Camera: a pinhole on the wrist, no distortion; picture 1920 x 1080 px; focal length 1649.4 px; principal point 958.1 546.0 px. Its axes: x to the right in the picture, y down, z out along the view. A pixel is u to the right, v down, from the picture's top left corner.
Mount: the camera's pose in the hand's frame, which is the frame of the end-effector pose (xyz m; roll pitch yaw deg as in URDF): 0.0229 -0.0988 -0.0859 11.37 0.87 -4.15
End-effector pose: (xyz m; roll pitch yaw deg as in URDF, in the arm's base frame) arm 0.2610 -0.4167 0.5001 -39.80 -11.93 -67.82
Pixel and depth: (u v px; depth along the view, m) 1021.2 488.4 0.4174
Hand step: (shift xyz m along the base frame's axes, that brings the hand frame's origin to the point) 0.0348 0.0571 0.3717
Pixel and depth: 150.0 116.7 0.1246
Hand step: -0.1132 0.0232 0.1092
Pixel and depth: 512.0 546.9 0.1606
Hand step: -0.0660 0.0251 0.1298
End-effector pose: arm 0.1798 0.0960 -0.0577 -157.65 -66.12 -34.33
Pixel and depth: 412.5 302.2 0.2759
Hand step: 0.1824 0.1663 -0.1028
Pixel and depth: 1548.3 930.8 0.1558
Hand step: 0.1169 0.0637 0.0620
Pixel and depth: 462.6 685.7 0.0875
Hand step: 0.0257 0.1030 0.0133
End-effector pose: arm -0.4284 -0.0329 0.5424 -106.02 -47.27 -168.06
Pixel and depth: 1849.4 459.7 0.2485
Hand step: 0.0239 -0.1934 0.1970
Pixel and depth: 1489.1 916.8 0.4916
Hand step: -0.0510 -0.4469 0.1260
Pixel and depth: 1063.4 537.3 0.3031
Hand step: 0.0930 -0.2329 0.0971
